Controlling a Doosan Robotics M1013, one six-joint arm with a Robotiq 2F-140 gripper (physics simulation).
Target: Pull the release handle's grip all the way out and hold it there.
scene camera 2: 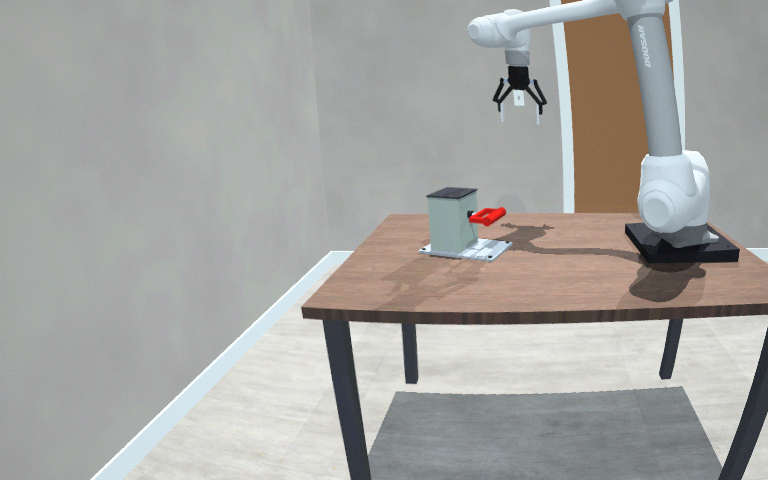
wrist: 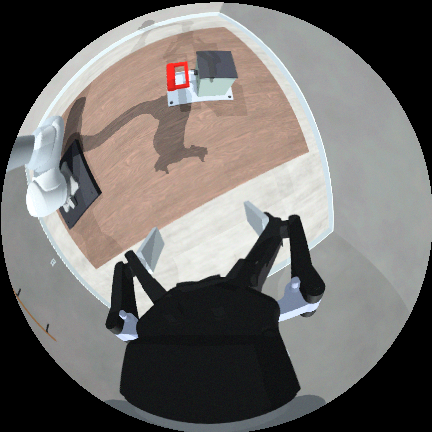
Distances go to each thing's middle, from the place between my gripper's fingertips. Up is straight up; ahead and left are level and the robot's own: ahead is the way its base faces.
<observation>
Right now my hand is 260 mm short of the base plate (scene camera 2: 484,250), 310 mm to the right of it and 360 mm above it.
</observation>
